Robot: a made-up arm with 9 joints.
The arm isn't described. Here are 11 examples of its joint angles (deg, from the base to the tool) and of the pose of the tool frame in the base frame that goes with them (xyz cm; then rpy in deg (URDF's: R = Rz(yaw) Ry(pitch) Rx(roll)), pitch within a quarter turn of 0, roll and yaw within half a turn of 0).
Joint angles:
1: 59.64 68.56 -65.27 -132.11 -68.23 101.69 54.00 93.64 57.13
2: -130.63 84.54 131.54 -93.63 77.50 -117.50 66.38 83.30 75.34
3: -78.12 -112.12 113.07 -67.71 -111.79 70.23 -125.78 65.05 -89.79
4: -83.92 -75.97 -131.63 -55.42 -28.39 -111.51 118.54 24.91 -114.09
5: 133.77 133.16 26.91 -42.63 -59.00 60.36 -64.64 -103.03 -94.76
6: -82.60 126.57 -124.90 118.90 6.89 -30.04 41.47 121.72 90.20
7: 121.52 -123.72 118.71 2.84 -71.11 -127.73 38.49 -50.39 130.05
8: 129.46 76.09 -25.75 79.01 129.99 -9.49 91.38 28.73 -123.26
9: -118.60 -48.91 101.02 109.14 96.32 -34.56 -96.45 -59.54 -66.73
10: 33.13 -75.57 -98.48 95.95 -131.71 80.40 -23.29 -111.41 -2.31
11: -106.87 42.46 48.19 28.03 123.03 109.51 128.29 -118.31 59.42
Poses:
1: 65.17 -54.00 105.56 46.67 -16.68 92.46
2: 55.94 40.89 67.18 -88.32 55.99 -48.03
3: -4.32 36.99 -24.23 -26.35 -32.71 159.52
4: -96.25 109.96 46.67 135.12 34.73 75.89
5: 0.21 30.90 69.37 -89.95 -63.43 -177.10
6: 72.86 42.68 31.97 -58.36 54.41 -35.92
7: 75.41 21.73 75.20 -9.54 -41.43 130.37
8: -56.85 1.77 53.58 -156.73 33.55 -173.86
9: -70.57 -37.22 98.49 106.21 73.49 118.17
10: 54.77 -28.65 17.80 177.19 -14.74 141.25
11: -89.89 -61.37 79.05 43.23 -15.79 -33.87
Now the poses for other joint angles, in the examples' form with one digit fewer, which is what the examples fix.
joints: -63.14 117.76 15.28 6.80 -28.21 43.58 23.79 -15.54 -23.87
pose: -62.2 -18.2 67.6 101.8 36.3 77.8
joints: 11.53 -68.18 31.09 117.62 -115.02 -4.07 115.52 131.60 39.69
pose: -93.3 84.1 47.2 69.6 5.0 -100.0
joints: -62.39 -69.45 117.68 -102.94 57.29 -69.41 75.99 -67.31 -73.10
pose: -101.6 40.9 55.5 154.4 -34.7 24.9
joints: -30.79 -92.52 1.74 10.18 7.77 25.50 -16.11 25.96 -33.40
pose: -28.0 2.5 26.4 -77.5 -31.2 -31.8
